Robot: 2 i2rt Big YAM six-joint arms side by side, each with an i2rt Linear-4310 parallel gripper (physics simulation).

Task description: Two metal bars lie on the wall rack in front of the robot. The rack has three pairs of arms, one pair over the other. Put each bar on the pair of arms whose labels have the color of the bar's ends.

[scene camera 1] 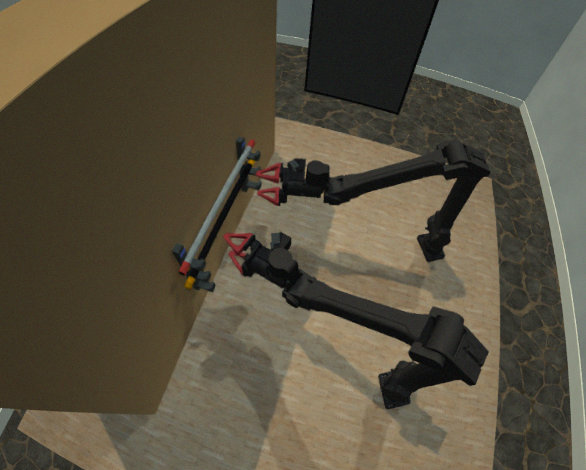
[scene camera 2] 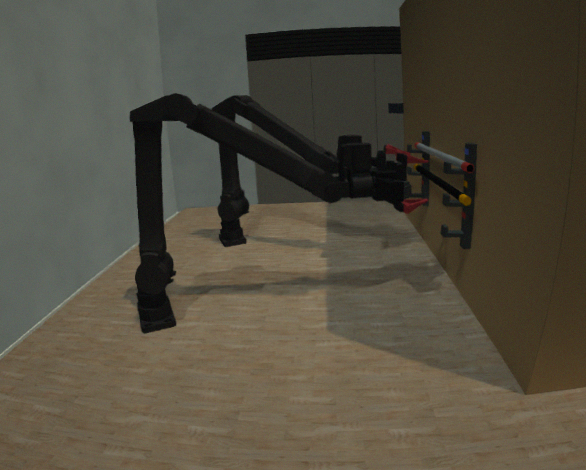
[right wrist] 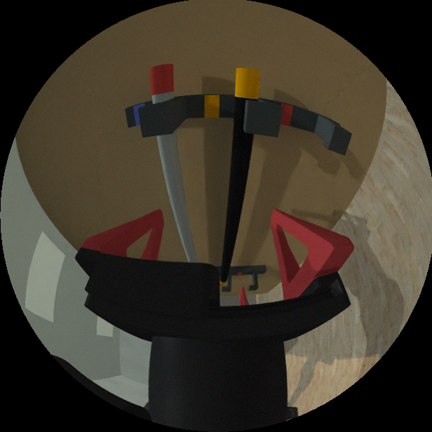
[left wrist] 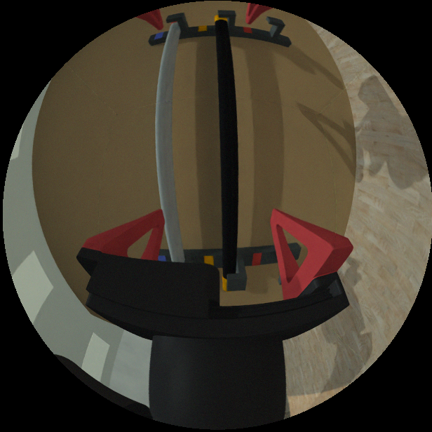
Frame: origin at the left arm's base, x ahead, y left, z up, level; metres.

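Seen in the pictures: left gripper, fingertip midpoint: (scene camera 1: 227, 244) (scene camera 2: 410, 169); right gripper, fingertip midpoint: (scene camera 1: 256, 183) (scene camera 2: 428, 180); left arm's base, origin of the base link: (scene camera 1: 393, 389) (scene camera 2: 232, 240); right arm's base, origin of the base link: (scene camera 1: 430, 247) (scene camera 2: 157, 318).
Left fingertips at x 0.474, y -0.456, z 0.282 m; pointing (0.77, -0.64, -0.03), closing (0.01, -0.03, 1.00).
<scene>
Pixels of each thing's middle, then the offset from my left fingertips to it.
- grey bar with red ends, body centre: (scene camera 2: 438, 154) (scene camera 1: 220, 198) 0.006 m ahead, 0.120 m right, 0.059 m up
- black bar with yellow ends, body centre: (scene camera 2: 436, 180) (scene camera 1: 223, 215) 0.010 m ahead, 0.112 m right, 0.016 m down
The wall rack (scene camera 1: 241, 145) (scene camera 2: 466, 241) (right wrist: 192, 106) has labels blue, yellow, red from top to bottom. A grey bar with red ends (scene camera 1: 217, 207) (scene camera 2: 442, 155) (left wrist: 165, 125) (right wrist: 172, 165) lies on the top, blue-labelled pair. A black bar with yellow ends (scene camera 1: 226, 212) (scene camera 2: 442, 184) (left wrist: 228, 125) (right wrist: 240, 160) lies on the middle, yellow-labelled pair. The bottom, red-labelled pair holds no bar. My left gripper (scene camera 1: 228, 244) (left wrist: 217, 214) and right gripper (scene camera 1: 258, 184) (scene camera 2: 416, 182) (right wrist: 218, 214) are open, empty and in front of the bars. The left gripper is partly hidden in scene camera 2.
The rack hangs on a tall brown wall block (scene camera 1: 125, 200) (scene camera 2: 510, 200). The two grippers are near each other along the bars. Wooden flooring (scene camera 1: 350, 240) (scene camera 2: 250, 380) lies below the arms, and a dark panel (scene camera 1: 367, 50) stands behind them in scene camera 1.
</scene>
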